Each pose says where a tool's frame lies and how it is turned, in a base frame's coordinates. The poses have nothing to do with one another.
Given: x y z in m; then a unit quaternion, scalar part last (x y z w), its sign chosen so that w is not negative.
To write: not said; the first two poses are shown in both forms.
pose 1, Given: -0.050 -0.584 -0.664 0.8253 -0.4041 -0.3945 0.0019
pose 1, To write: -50 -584 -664 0.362 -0.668 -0.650 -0.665 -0.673 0.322
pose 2, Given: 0.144 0.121 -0.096 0.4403 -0.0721 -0.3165 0.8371
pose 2, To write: 144 121 -96 0.789 -0.593 -0.158 0.466 0.412 0.783
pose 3, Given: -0.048 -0.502 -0.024 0.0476 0.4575 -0.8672 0.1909
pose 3, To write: -48 -502 -24 -0.923 -0.288 -0.257 0.375 -0.509 -0.775
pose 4, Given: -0.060 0.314 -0.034 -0.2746 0.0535 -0.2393 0.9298
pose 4, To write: -60 314 -34 0.880 -0.474 0.032 0.416 0.735 -0.536
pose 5, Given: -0.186 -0.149 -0.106 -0.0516 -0.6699 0.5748 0.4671
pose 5, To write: -186 -149 -106 -0.558 0.606 0.566 -0.468 0.334 -0.818
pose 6, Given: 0.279 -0.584 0.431 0.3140 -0.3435 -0.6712 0.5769
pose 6, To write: 279 -584 431 -0.137 -0.990 -0.025 0.559 -0.098 0.823
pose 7, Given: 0.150 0.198 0.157 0.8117 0.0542 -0.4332 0.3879
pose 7, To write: 150 198 157 0.619 -0.248 -0.745 0.424 -0.693 0.583
